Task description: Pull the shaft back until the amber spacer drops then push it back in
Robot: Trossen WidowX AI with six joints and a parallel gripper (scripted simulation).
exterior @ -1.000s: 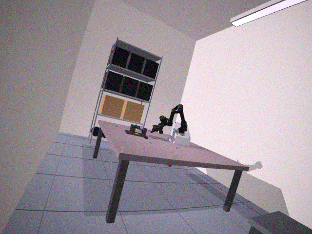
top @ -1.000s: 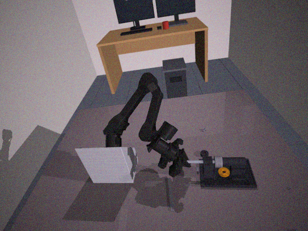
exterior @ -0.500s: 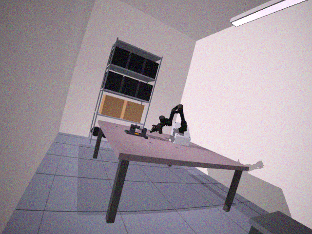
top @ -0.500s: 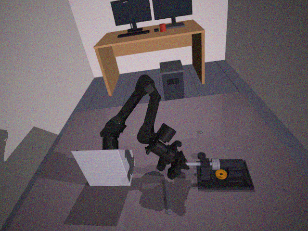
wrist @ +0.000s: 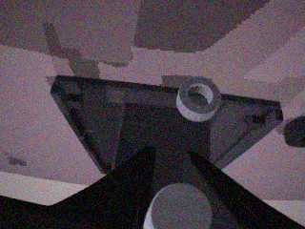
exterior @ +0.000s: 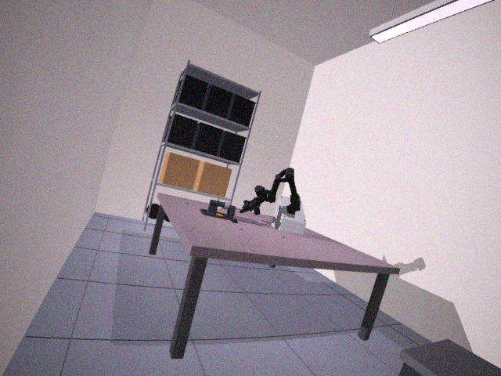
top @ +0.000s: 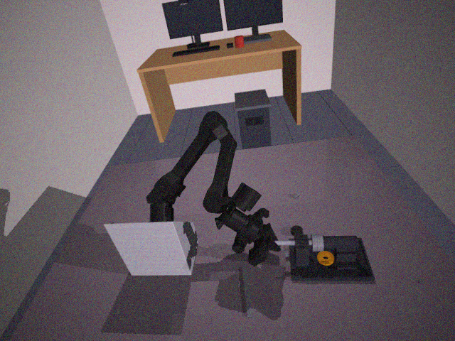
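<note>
The pale shaft is 6 cm ahead of my gripper tip and 2 cm above it. Round my gripper tip: black ring knob (6 cm ahead, 12 cm to the left, 5 cm below); then thin grey strip (10 cm behind, 11 cm to the right, 5 cm below); then amber spacer (14 cm ahead, 1 cm to the right, 5 cm below).
</note>
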